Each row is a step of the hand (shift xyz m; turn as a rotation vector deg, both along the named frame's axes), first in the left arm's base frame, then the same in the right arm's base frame.
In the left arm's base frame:
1: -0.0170 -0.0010 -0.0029 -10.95 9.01 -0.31
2: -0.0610 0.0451 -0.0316 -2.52 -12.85 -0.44
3: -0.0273 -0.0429 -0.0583 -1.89 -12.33 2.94
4: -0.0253 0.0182 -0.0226 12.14 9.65 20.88
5: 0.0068 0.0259 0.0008 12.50 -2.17 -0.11
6: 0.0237 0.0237 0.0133 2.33 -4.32 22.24
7: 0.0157 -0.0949 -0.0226 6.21 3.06 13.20
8: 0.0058 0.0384 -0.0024 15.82 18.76 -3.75
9: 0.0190 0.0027 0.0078 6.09 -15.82 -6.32
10: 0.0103 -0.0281 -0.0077 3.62 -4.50 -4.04
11: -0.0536 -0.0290 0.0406 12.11 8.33 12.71
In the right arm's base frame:
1: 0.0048 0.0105 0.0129 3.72 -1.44 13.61
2: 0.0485 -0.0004 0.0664 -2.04 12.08 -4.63
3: 0.0506 0.0571 -0.0129 -5.28 10.93 -4.11
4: 0.0292 0.0013 0.0251 -19.69 -16.99 -0.27
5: 0.0040 -0.0253 0.0079 -2.02 -5.03 -11.47
6: -0.0108 -0.0341 -0.0043 -22.75 -0.19 0.95
7: -0.0009 0.0726 -0.0670 -12.92 -7.42 -0.53
8: 0.0099 -0.0347 0.0144 5.62 -23.80 -4.27
9: -0.0095 -0.0135 -0.0125 1.85 10.49 -14.62
10: -0.0001 0.0185 -0.0247 2.44 2.20 -6.23
11: -0.0385 0.0489 0.0387 -12.08 -14.96 -2.80

